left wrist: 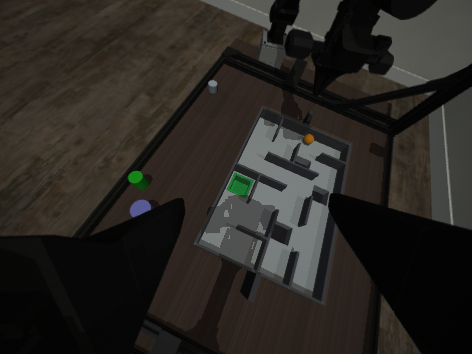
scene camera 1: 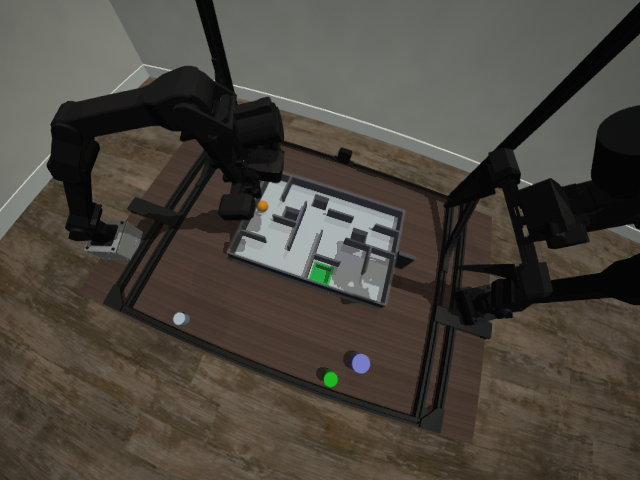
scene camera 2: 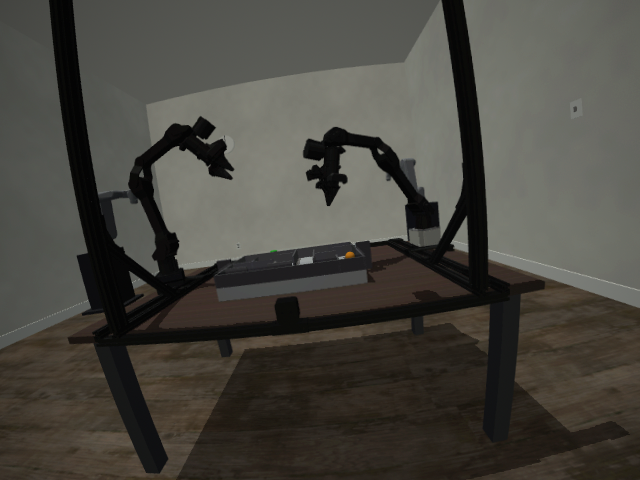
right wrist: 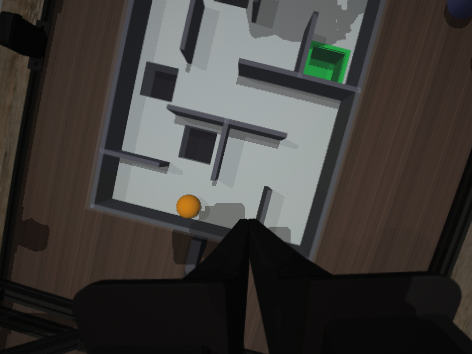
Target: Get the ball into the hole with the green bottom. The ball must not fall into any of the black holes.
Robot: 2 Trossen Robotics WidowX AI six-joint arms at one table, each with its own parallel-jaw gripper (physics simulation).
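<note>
The orange ball [scene camera 1: 262,205] [scene camera 2: 349,255] [left wrist: 308,139] [right wrist: 188,206] is on the white floor of the grey-walled maze [scene camera 1: 279,270] [scene camera 2: 289,280] [right wrist: 332,175], close to the short end wall at the left in scene camera 1. A black hole [scene camera 1: 292,212] [right wrist: 198,145] lies near it. The green-bottomed hole [scene camera 1: 320,272] [left wrist: 241,185] [right wrist: 326,65] is empty, by the long wall. My left gripper [scene camera 1: 452,235] [scene camera 2: 232,174] [left wrist: 255,202] is open and empty, raised beyond the opposite end. My right gripper [scene camera 2: 328,204] [left wrist: 314,95] [right wrist: 247,226] is shut, empty, above the ball's end of the maze.
Other black holes [scene camera 1: 320,201] [scene camera 1: 359,235] and inner walls divide the maze floor. A handle [scene camera 1: 404,259] [left wrist: 250,287] sticks out at one end, another handle [right wrist: 195,252] at the ball's end. Green [scene camera 1: 330,378], purple [scene camera 1: 360,363] and white [scene camera 1: 179,318] cylinders stand toward the table's near edge.
</note>
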